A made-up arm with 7 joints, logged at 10 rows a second.
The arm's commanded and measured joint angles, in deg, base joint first. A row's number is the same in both.
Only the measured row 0 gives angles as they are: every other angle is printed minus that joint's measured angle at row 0.
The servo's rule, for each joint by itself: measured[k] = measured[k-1] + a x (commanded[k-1-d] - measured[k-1]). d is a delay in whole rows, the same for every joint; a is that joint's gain. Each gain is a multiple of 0.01, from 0.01 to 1. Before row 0 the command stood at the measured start. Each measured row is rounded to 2 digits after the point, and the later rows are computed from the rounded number. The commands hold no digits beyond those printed.
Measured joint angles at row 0:
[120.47 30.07 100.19 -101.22 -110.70 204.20 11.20]
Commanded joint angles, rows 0 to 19:
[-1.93 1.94 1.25 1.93 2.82 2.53 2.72]
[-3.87 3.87 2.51 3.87 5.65 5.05 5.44]
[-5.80 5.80 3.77 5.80 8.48 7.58 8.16]
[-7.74 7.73 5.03 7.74 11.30 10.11 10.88]
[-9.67 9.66 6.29 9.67 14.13 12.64 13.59]
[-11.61 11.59 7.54 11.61 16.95 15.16 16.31]
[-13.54 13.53 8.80 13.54 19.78 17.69 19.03]
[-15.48 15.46 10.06 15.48 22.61 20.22 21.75]
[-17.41 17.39 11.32 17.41 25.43 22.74 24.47]
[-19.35 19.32 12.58 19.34 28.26 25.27 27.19]
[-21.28 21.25 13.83 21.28 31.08 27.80 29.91]
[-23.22 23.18 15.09 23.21 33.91 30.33 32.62]
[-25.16 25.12 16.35 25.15 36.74 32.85 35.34]
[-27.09 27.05 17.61 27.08 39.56 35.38 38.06]
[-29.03 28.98 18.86 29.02 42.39 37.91 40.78]
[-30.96 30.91 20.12 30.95 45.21 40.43 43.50]
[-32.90 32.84 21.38 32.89 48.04 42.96 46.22]
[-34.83 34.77 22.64 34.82 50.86 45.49 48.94]
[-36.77 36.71 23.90 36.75 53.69 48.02 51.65]
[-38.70 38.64 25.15 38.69 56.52 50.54 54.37]
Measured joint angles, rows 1 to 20:
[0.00 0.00 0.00 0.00 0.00 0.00 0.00]
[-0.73 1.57 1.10 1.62 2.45 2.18 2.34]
[-1.92 3.43 2.34 3.51 5.23 4.65 5.01]
[-3.39 5.35 3.60 5.43 8.06 7.17 7.72]
[-5.04 7.28 4.86 7.37 10.88 9.70 10.44]
[-6.80 9.21 6.12 9.30 13.71 12.23 13.15]
[-8.63 11.14 7.37 11.24 16.53 14.75 15.87]
[-10.50 13.08 8.63 13.17 19.36 17.28 18.59]
[-12.39 15.01 9.89 15.11 22.19 19.81 21.31]
[-14.30 16.94 11.15 17.04 25.01 22.33 24.03]
[-16.22 18.87 12.41 18.97 27.84 24.86 26.75]
[-18.14 20.80 13.66 20.91 30.66 27.39 29.47]
[-20.07 22.73 14.92 22.84 33.49 29.92 32.18]
[-22.00 24.67 16.18 24.78 36.32 32.44 34.90]
[-23.93 26.60 17.44 26.71 39.14 34.97 37.62]
[-25.87 28.53 18.69 28.65 41.97 37.50 40.34]
[-27.80 30.46 19.95 30.58 44.79 40.02 43.06]
[-29.74 32.39 21.21 32.52 47.62 42.55 45.78]
[-31.67 34.32 22.47 34.45 50.44 45.08 48.50]
[-33.61 36.26 23.73 36.38 53.27 47.61 51.21]
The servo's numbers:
d 1
a 0.38 0.81 0.88 0.84 0.87 0.86 0.86

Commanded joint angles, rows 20 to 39:
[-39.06 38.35 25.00 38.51 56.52 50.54 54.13]
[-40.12 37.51 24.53 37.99 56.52 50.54 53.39]
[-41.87 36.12 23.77 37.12 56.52 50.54 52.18]
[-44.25 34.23 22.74 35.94 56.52 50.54 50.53]
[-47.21 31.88 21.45 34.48 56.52 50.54 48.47]
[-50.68 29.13 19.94 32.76 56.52 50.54 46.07]
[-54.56 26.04 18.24 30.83 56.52 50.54 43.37]
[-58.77 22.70 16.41 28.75 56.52 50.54 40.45]
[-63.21 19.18 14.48 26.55 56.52 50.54 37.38]
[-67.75 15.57 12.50 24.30 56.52 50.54 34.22]
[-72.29 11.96 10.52 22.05 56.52 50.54 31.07]
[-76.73 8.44 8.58 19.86 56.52 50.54 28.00]
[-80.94 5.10 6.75 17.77 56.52 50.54 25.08]
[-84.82 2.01 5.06 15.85 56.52 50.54 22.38]
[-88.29 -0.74 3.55 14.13 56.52 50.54 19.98]
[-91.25 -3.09 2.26 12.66 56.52 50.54 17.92]
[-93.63 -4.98 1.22 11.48 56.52 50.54 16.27]
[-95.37 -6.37 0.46 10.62 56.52 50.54 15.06]
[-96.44 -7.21 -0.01 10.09 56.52 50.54 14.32]
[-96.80 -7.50 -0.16 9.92 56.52 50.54 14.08]
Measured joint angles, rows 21 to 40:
[-35.54 38.19 24.98 38.32 56.10 50.13 53.93]
[-36.88 38.32 25.00 38.48 56.47 50.48 54.10]
[-38.11 37.66 24.59 38.07 56.51 50.53 53.49]
[-39.54 36.41 23.87 37.27 56.52 50.54 52.36]
[-41.33 34.64 22.88 36.15 56.52 50.54 50.79]
[-43.56 32.40 21.62 34.75 56.52 50.54 48.79]
[-46.27 29.75 20.14 33.08 56.52 50.54 46.45]
[-49.42 26.74 18.47 31.19 56.52 50.54 43.80]
[-52.97 23.47 16.66 29.14 56.52 50.54 40.92]
[-56.86 20.00 14.74 26.96 56.52 50.54 37.88]
[-61.00 16.41 12.77 24.73 56.52 50.54 34.73]
[-65.29 12.81 10.79 22.48 56.52 50.54 31.58]
[-69.64 9.27 8.85 20.28 56.52 50.54 28.50]
[-73.93 5.89 7.00 18.17 56.52 50.54 25.56]
[-78.07 2.75 5.29 16.22 56.52 50.54 22.83]
[-81.95 -0.08 3.76 14.46 56.52 50.54 20.38]
[-85.48 -2.52 2.44 12.95 56.52 50.54 18.26]
[-88.58 -4.51 1.37 11.72 56.52 50.54 16.55]
[-91.16 -6.02 0.57 10.80 56.52 50.54 15.27]
[-93.17 -6.98 0.06 10.20 56.52 50.54 14.45]

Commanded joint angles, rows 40 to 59:
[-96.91 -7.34 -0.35 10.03 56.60 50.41 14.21]
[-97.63 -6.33 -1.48 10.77 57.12 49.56 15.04]
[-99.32 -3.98 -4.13 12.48 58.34 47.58 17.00]
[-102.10 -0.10 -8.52 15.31 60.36 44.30 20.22]
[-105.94 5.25 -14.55 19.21 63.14 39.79 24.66]
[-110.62 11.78 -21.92 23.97 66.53 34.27 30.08]
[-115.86 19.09 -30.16 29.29 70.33 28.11 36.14]
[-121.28 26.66 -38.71 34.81 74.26 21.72 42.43]
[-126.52 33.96 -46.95 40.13 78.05 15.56 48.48]
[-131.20 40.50 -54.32 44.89 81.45 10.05 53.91]
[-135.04 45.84 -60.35 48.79 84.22 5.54 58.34]
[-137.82 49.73 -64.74 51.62 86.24 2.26 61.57]
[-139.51 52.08 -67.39 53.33 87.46 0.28 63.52]
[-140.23 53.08 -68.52 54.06 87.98 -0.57 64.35]
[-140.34 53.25 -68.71 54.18 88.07 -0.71 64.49]
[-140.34 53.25 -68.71 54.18 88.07 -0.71 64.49]
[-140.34 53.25 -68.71 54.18 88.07 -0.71 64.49]
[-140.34 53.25 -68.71 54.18 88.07 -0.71 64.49]
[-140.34 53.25 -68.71 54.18 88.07 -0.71 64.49]
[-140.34 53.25 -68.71 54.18 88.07 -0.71 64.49]
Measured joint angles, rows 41 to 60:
[-94.55 -7.40 -0.13 9.96 56.52 50.54 14.13]
[-95.45 -7.35 -0.32 10.02 56.59 50.43 14.20]
[-96.28 -6.52 -1.34 10.65 57.05 49.68 14.92]
[-97.44 -4.46 -3.80 12.19 58.17 47.87 16.71]
[-99.21 -0.93 -7.95 14.81 60.08 44.80 19.73]
[-101.77 4.08 -13.76 18.51 62.74 40.49 23.97]
[-105.13 10.32 -20.94 23.10 66.04 35.14 29.22]
[-109.21 17.42 -29.05 28.30 69.77 29.09 35.17]
[-113.80 24.90 -37.55 33.77 73.68 22.75 41.41]
[-118.63 32.24 -45.82 39.11 77.48 16.57 47.49]
[-123.41 38.93 -53.30 43.97 80.93 10.96 53.01]
[-127.83 44.53 -59.50 48.02 83.79 6.30 57.59]
[-131.63 48.74 -64.11 51.04 85.92 2.83 61.01]
[-134.62 51.45 -67.00 52.96 87.26 0.64 63.17]
[-136.75 52.77 -68.34 53.88 87.89 -0.40 64.18]
[-138.11 53.16 -68.67 54.13 88.05 -0.67 64.45]
[-138.96 53.23 -68.71 54.17 88.07 -0.70 64.48]
[-139.48 53.25 -68.71 54.18 88.07 -0.71 64.49]
[-139.81 53.25 -68.71 54.18 88.07 -0.71 64.49]
[-140.01 53.25 -68.71 54.18 88.07 -0.71 64.49]

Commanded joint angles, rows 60 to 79:
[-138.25 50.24 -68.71 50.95 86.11 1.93 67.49]
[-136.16 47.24 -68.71 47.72 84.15 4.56 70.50]
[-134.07 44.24 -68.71 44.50 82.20 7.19 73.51]
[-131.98 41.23 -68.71 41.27 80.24 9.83 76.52]
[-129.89 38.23 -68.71 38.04 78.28 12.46 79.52]
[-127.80 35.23 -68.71 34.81 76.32 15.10 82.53]
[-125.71 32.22 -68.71 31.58 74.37 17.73 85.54]
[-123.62 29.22 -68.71 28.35 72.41 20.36 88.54]
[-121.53 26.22 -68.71 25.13 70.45 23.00 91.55]
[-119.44 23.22 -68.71 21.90 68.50 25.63 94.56]
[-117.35 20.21 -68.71 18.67 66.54 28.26 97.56]
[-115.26 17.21 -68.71 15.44 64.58 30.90 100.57]
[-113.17 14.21 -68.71 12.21 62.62 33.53 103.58]
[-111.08 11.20 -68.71 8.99 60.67 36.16 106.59]
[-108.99 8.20 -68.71 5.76 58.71 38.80 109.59]
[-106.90 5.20 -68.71 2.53 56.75 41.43 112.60]
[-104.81 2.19 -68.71 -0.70 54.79 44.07 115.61]
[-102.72 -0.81 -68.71 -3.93 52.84 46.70 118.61]
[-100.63 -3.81 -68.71 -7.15 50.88 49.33 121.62]
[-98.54 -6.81 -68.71 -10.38 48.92 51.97 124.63]
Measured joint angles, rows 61 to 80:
[-140.14 53.25 -68.71 54.18 88.07 -0.71 64.49]
[-139.42 50.81 -68.71 51.47 86.36 1.56 67.07]
[-138.18 47.92 -68.71 48.32 84.44 4.14 70.02]
[-136.62 44.94 -68.71 45.11 82.49 6.76 73.02]
[-134.86 41.93 -68.71 41.88 80.53 9.40 76.03]
[-132.97 38.93 -68.71 38.65 78.57 12.03 79.03]
[-131.01 35.93 -68.71 35.42 76.61 14.67 82.04]
[-129.00 32.92 -68.71 32.19 74.66 17.30 85.05]
[-126.96 29.92 -68.71 28.96 72.70 19.93 88.05]
[-124.90 26.92 -68.71 25.74 70.74 22.57 91.06]
[-122.83 23.92 -68.71 22.51 68.79 25.20 94.07]
[-120.75 20.91 -68.71 19.28 66.83 27.83 97.07]
[-118.66 17.91 -68.71 16.05 64.87 30.47 100.08]
[-116.57 14.91 -68.71 12.82 62.91 33.10 103.09]
[-114.48 11.90 -68.71 9.60 60.96 35.73 106.10]
[-112.39 8.90 -68.71 6.37 59.00 38.37 109.10]
[-110.30 5.90 -68.71 3.14 57.04 41.00 112.11]
[-108.21 2.89 -68.71 -0.09 55.08 43.64 115.12]
[-106.12 -0.11 -68.71 -3.32 53.13 46.27 118.12]
[-104.03 -3.11 -68.71 -6.54 51.17 48.90 121.13]

